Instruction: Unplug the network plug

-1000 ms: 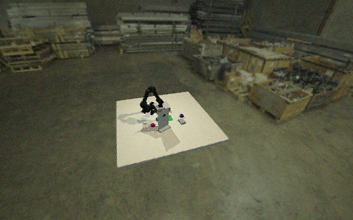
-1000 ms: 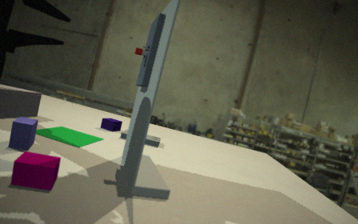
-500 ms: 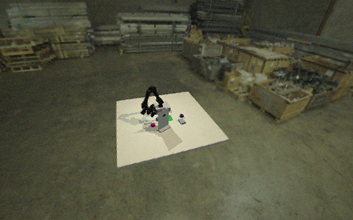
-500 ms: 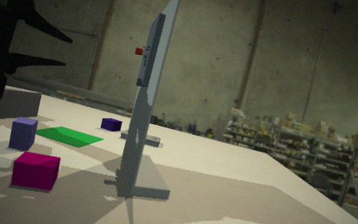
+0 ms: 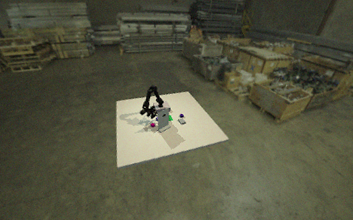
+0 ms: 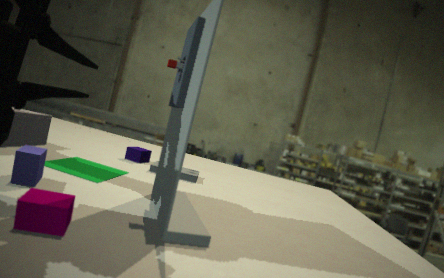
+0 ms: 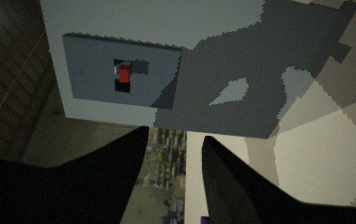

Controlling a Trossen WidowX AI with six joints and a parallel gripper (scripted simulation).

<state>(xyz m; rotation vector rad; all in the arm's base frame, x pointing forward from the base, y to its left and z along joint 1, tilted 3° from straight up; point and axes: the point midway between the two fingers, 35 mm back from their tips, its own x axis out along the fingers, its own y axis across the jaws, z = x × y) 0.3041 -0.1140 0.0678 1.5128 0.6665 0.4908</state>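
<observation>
My gripper tip is 8 cm short of the network plug, 5 cm to the right of it and 5 cm below it. The rest, counted from my gripper tip: magenta block: 3 cm ahead, 7 cm to the right, 13 cm below; then blue-violet block: 8 cm behind, 1 cm to the left, 13 cm below; then grey upright panel: 10 cm ahead, 7 cm to the left, 2 cm below.
</observation>
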